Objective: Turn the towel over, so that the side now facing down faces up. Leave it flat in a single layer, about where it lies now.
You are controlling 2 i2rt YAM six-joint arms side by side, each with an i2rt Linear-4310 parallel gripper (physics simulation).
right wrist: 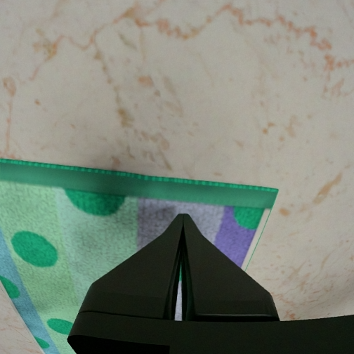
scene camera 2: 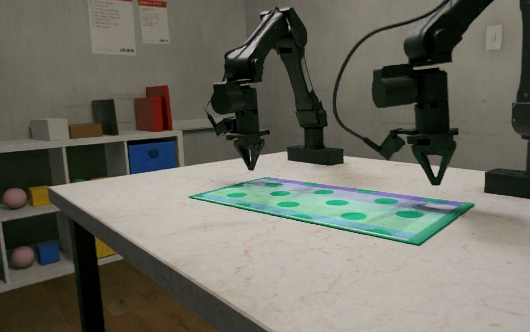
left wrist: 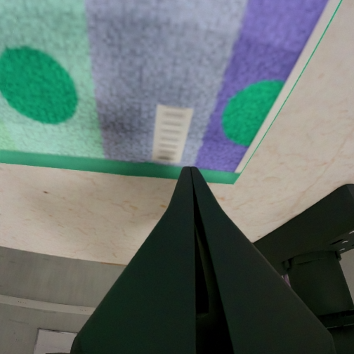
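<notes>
The towel [scene camera 2: 312,203] [left wrist: 165,60] [right wrist: 100,225] lies flat on the table, with green dots on green, blue-grey and purple stripes and a dark green band at its ends. A small white striped label [left wrist: 171,134] shows near one corner in the left wrist view. My left gripper [scene camera 2: 436,184] [left wrist: 188,174] is shut and empty, above the towel's far right part near the end band. My right gripper [scene camera 2: 251,169] [right wrist: 182,221] is shut and empty, above the towel's far left end. Neither gripper touches the towel. The towel's underside is hidden.
The pale marbled table [scene camera 2: 165,240] surrounds the towel. The right arm's base [scene camera 2: 315,155] and the left arm's base [scene camera 2: 510,185] stand on its back part. A white shelf unit [scene camera 2: 181,150] with boxes and balls stands at the left behind the table.
</notes>
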